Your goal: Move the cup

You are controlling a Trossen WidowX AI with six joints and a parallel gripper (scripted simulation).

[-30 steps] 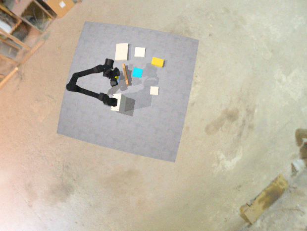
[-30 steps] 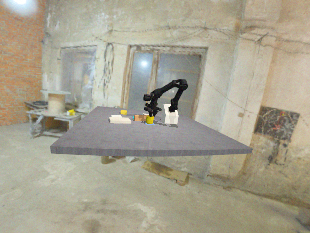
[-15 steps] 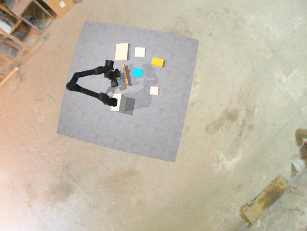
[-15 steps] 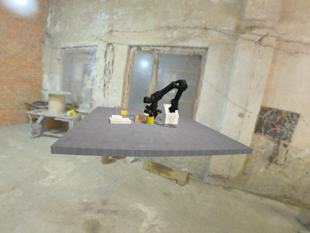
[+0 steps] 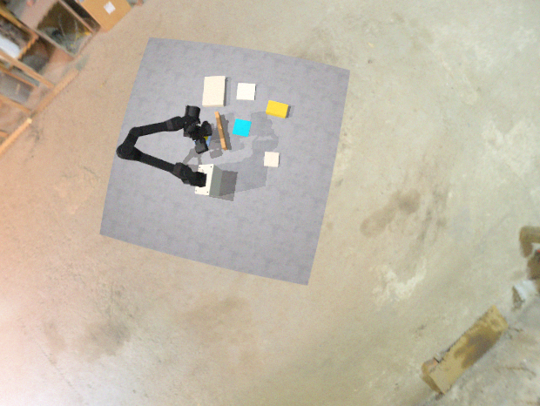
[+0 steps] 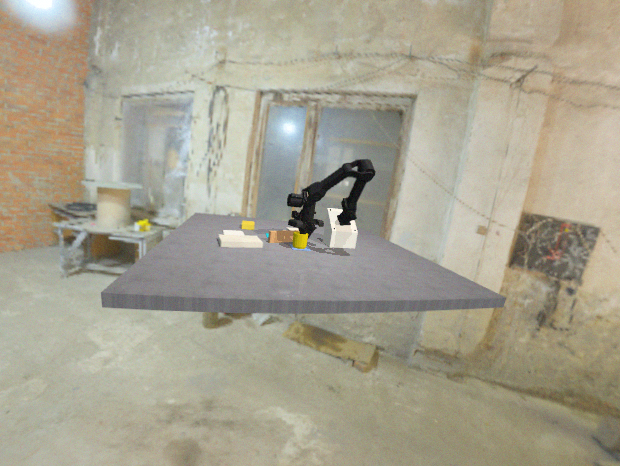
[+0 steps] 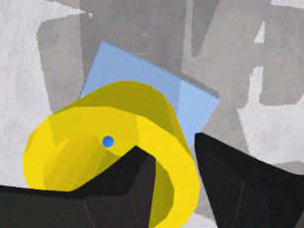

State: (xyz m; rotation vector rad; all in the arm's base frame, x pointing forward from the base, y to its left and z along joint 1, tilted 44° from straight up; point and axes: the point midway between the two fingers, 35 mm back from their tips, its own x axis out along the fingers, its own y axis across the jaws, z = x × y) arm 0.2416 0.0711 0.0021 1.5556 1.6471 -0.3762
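The light blue pad is 4 cm below my gripper tip, 2 cm ahead of it and 1 cm to the left of it. The rest, counted from my gripper tip: white block (38 cm to the right, 9 cm behind, 3 cm below); orange bar (10 cm to the right, 5 cm ahead, 2 cm below); yellow cup (2 cm ahead, 1 cm to the left).
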